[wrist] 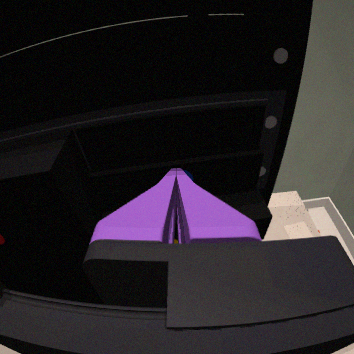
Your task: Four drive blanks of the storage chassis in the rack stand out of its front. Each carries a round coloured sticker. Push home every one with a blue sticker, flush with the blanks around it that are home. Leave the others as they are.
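Observation:
My gripper (175,176) is shut, its purple fingertips together in front of a dark drive blank in the storage chassis. A sliver of a blue sticker (188,175) shows just right of the tips; the fingers hide the rest. Whether the tips touch the blank, and whether it is flush, I cannot tell. At the left, another dark blank (27,155) stands out, its top and side showing. A red sticker (1,239) shows in part at the left edge. A small yellow spot (176,241) shows through the slit between the fingers. The fourth sticker does not show clearly.
The black rack front (150,60) fills the top, with round grey screw heads (280,55) along its right side. A dark ledge (257,207) juts out right of the fingers. A pale speckled block (285,201) and a white tray (318,202) stand at the right, before a grey-green wall (325,110).

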